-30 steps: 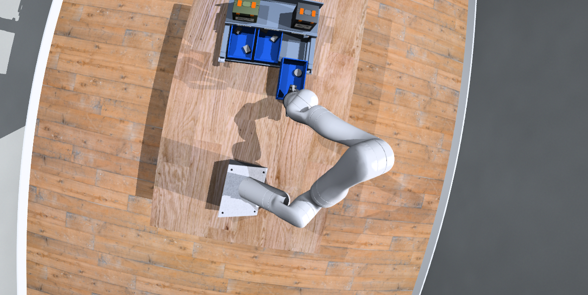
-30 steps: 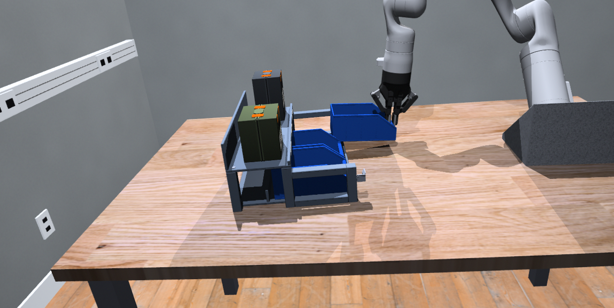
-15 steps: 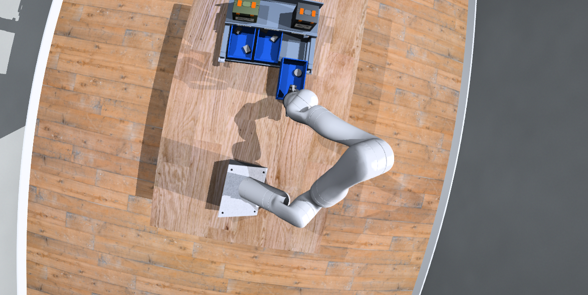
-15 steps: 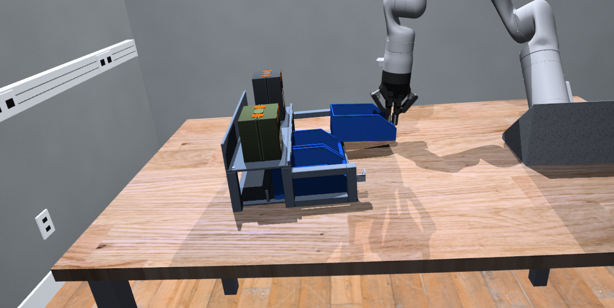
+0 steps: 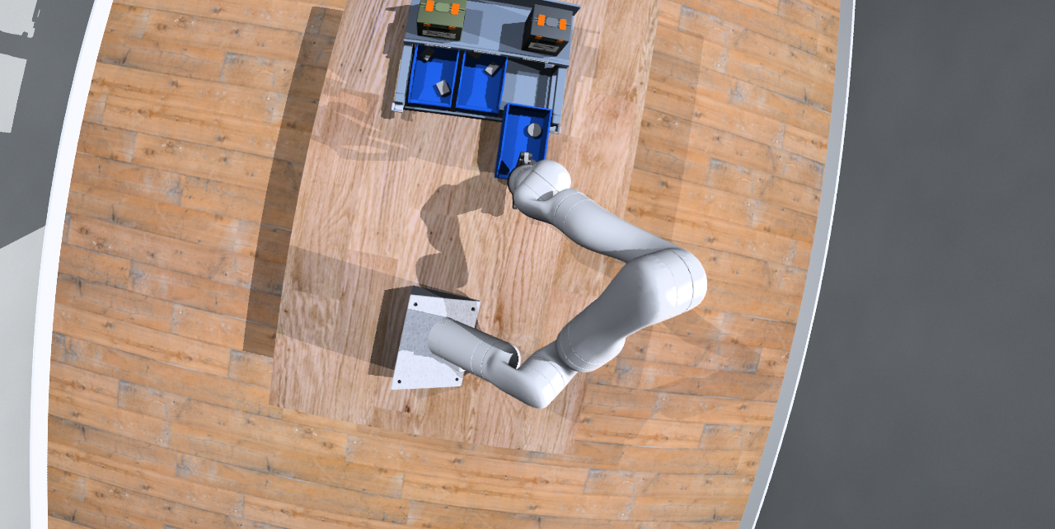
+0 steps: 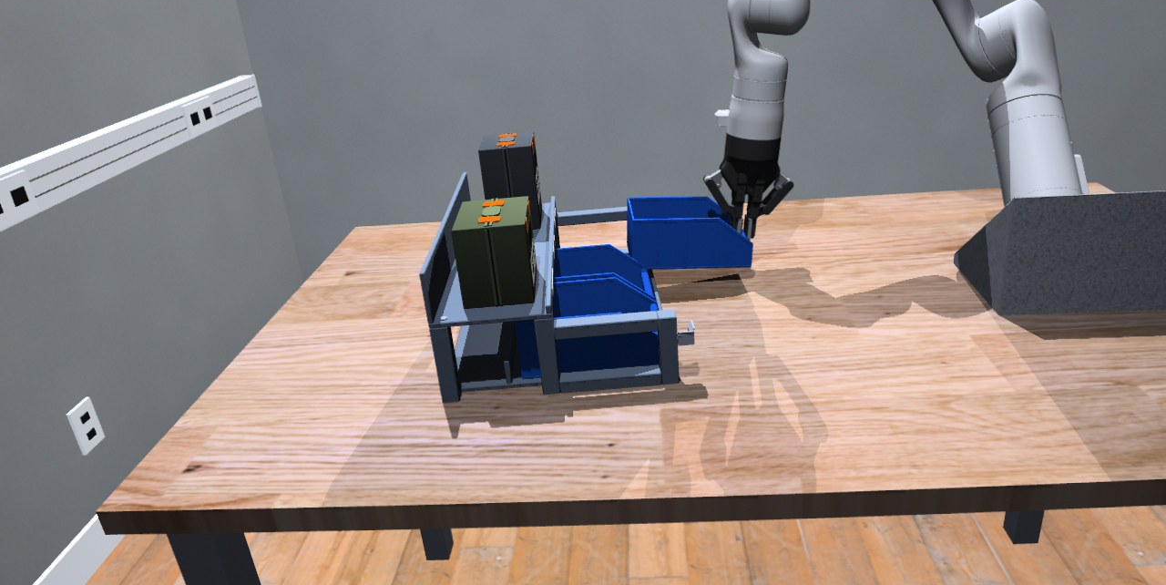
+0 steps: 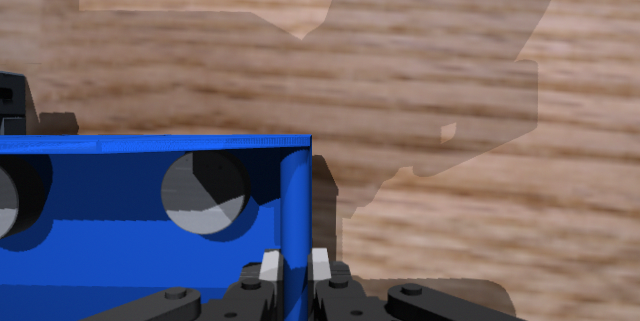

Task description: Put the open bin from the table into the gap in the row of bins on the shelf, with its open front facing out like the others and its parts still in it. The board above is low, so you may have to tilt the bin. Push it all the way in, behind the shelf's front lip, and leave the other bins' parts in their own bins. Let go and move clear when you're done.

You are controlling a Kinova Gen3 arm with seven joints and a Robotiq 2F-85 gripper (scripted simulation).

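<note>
My gripper is now 12 cm short of the round grey part, 3 cm to the left of it and 2 cm above it. Round my hand: green box (34 cm ahead, 20 cm to the left, 9 cm above); then dark box (33 cm ahead, 10 cm above, 3 cm to the right); then shelf (27 cm ahead, 10 cm to the left).
</note>
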